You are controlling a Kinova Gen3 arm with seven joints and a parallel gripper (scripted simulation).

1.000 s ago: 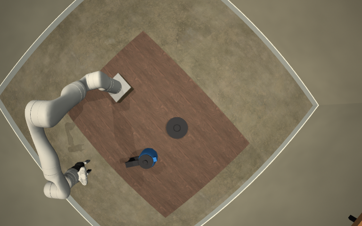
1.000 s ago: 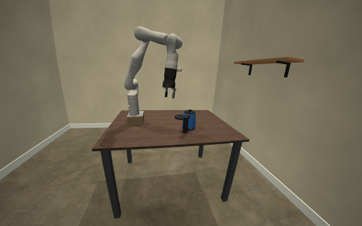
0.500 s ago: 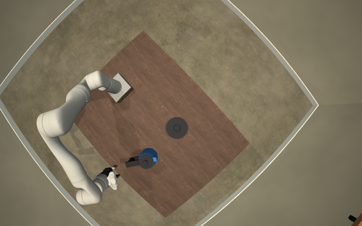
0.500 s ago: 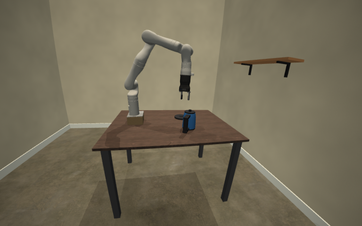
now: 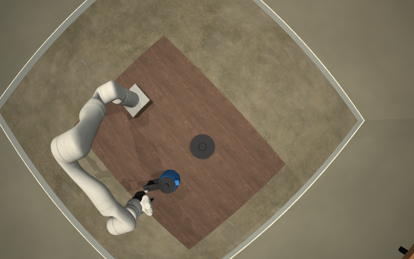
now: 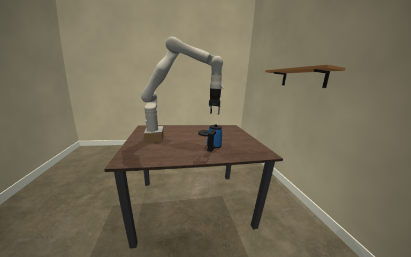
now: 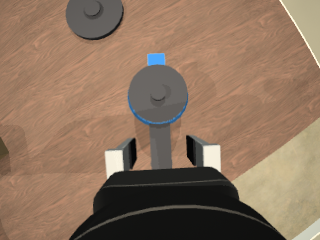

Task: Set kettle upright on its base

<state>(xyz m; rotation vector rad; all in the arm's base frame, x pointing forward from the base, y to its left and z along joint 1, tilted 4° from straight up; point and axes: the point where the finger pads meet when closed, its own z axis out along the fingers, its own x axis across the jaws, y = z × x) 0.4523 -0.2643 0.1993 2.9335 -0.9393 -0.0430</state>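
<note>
My hand is 2 cm short of the blue kettle, 3 cm to the right of it and 21 cm above it. Also, from my hand: round dark base (5 cm ahead, 34 cm to the left, 28 cm below).
</note>
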